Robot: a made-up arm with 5 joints.
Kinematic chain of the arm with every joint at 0, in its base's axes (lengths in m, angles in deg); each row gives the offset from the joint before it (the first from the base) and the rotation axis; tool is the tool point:
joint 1: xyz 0 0 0.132 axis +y
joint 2: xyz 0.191 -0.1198 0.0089 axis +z
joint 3: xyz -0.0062 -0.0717 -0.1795 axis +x
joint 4: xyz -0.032 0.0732 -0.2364 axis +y
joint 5: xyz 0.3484 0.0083 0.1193 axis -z
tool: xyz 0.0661 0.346 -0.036
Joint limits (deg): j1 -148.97..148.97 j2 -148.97..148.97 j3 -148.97..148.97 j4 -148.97..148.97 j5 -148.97..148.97
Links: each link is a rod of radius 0.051 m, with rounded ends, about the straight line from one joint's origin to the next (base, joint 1, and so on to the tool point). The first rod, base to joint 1, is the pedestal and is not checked.
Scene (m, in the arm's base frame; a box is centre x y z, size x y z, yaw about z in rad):
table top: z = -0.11
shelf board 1: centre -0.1 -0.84 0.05 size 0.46 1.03 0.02 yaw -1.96
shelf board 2: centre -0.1 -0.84 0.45 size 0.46 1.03 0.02 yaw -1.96
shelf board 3: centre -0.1 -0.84 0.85 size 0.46 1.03 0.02 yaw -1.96
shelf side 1: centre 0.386 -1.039 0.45 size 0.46 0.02 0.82 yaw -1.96
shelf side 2: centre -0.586 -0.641 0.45 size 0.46 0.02 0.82 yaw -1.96
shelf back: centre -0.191 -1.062 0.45 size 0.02 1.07 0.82 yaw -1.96
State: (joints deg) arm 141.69 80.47 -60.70 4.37 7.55
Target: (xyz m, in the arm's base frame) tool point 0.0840 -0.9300 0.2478
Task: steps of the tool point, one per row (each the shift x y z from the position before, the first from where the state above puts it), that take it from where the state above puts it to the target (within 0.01 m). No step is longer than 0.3 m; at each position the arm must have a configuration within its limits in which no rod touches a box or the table.
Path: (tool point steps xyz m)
1: 0.0938 -0.0028 0.1110
2: 0.1275 -0.0577 0.1114
3: 0.1553 -0.1182 0.0783
4: 0.1656 -0.1684 0.0104
5: 0.1522 -0.1887 -0.0815
6: 0.1166 -0.1649 -0.1760
7: 0.0672 -0.0948 -0.2465
8: 0.0186 -0.1235 0.0068
9: -0.0258 -0.1232 -0.0011
10: -0.0680 -0.1071 -0.0047
11: -0.1010 -0.0758 -0.0010

